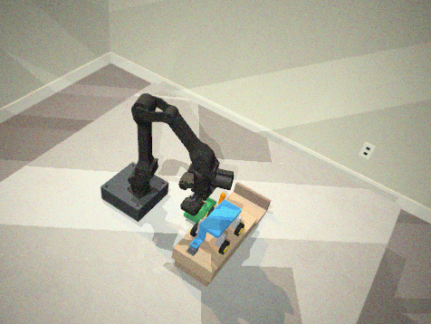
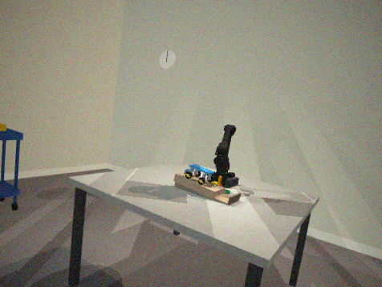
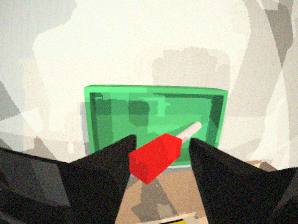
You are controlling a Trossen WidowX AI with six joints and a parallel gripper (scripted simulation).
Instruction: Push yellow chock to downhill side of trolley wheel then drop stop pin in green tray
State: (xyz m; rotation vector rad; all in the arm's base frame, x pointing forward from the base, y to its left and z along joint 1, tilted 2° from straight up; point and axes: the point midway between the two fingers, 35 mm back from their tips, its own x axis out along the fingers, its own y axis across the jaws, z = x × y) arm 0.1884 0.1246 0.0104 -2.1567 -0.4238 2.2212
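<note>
My gripper tip is 1 cm to the right of the red-headed stop pin. The rest, counted from my gripper tip: blue-topped trolley: 14 cm ahead, 8 cm to the right, 8 cm above; then ramp: 14 cm ahead, 8 cm to the right, 1 cm above; then yellow chock: 7 cm ahead, 5 cm above.
</note>
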